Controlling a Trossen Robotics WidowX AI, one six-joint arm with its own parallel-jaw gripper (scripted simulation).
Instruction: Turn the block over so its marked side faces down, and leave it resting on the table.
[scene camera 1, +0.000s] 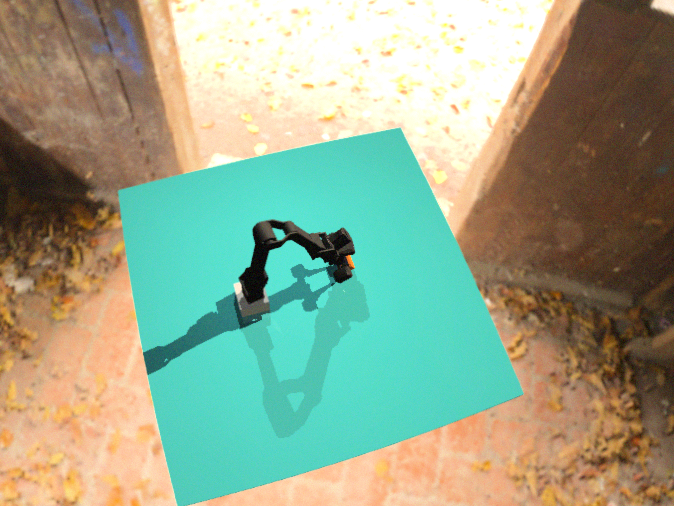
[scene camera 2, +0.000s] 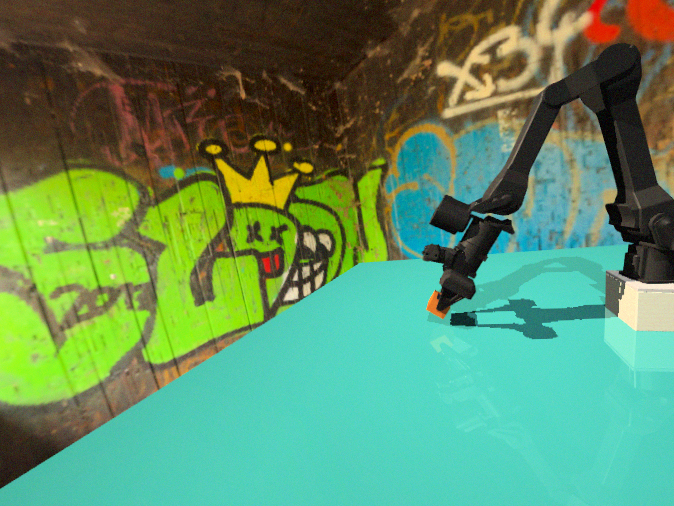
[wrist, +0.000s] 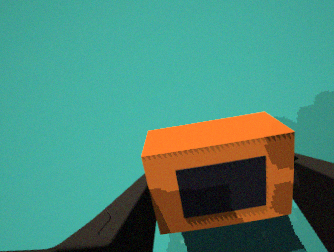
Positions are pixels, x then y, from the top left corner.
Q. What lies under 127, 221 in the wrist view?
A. The gripper.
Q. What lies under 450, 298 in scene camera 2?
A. The gripper.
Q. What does the gripper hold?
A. An orange block.
